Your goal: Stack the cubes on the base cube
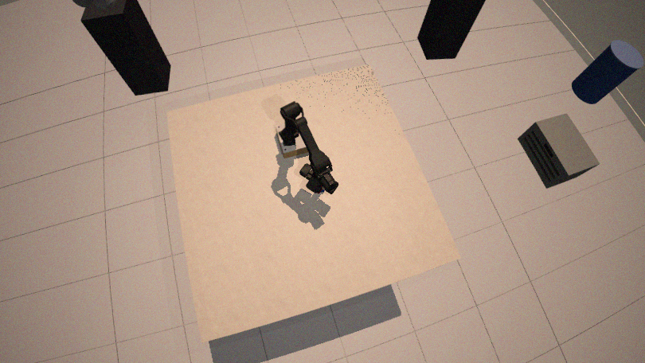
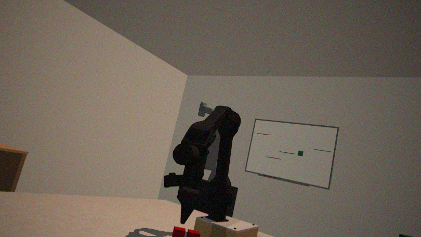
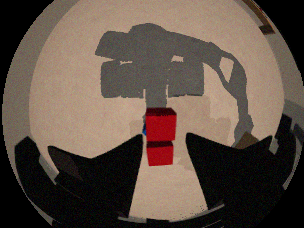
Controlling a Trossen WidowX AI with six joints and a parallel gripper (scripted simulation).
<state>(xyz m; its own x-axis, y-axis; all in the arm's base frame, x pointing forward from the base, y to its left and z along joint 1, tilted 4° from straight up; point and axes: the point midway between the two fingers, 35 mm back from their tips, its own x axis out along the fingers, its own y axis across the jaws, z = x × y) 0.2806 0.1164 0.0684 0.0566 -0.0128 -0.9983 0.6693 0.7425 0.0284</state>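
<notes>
The red cube is 30 mm below my gripper tip. Round my gripper tip: blue cube: 70 mm below, 10 mm to the left, 10 mm behind.
</notes>
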